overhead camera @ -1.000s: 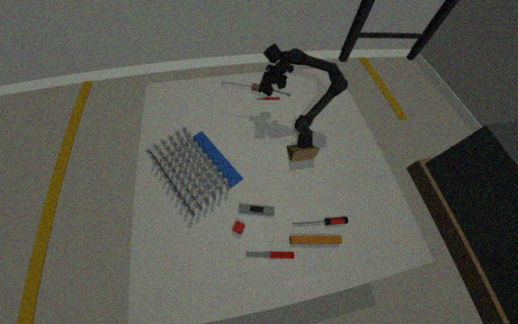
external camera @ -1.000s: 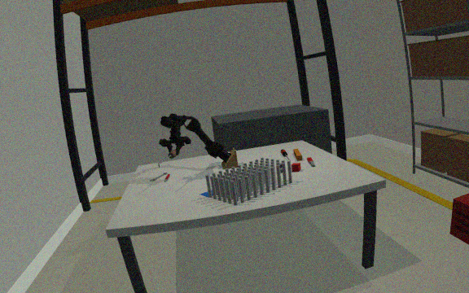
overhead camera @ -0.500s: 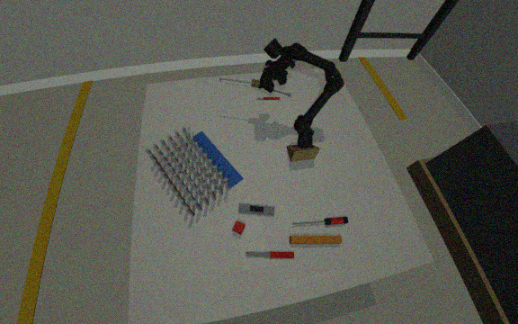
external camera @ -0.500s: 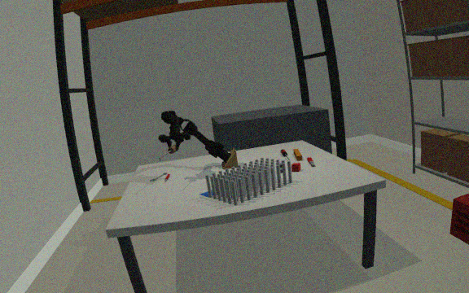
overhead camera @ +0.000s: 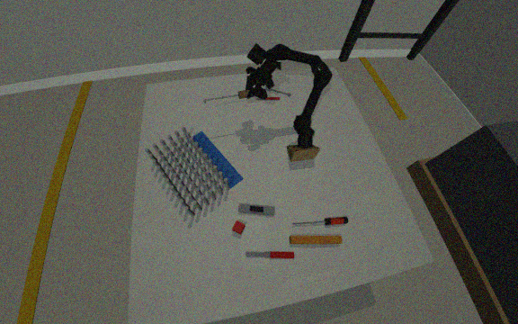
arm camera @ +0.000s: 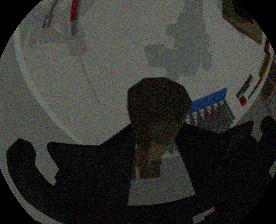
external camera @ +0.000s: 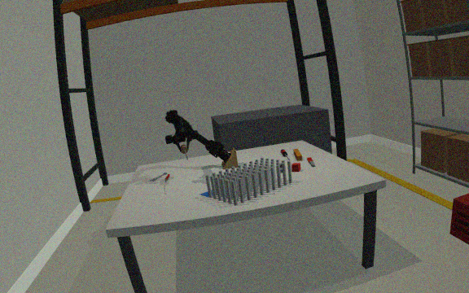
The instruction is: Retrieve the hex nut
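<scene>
Right now the blue taped strip is 200 mm ahead of my gripper tip, 220 mm to the left of it and 180 mm below it. The rest, counted from my gripper tip: brown-handled pick: 100 mm ahead; red cube: 140 mm ahead, 580 mm to the left, 160 mm below; grey block: 50 mm ahead, 520 mm to the left, 170 mm below.
</scene>
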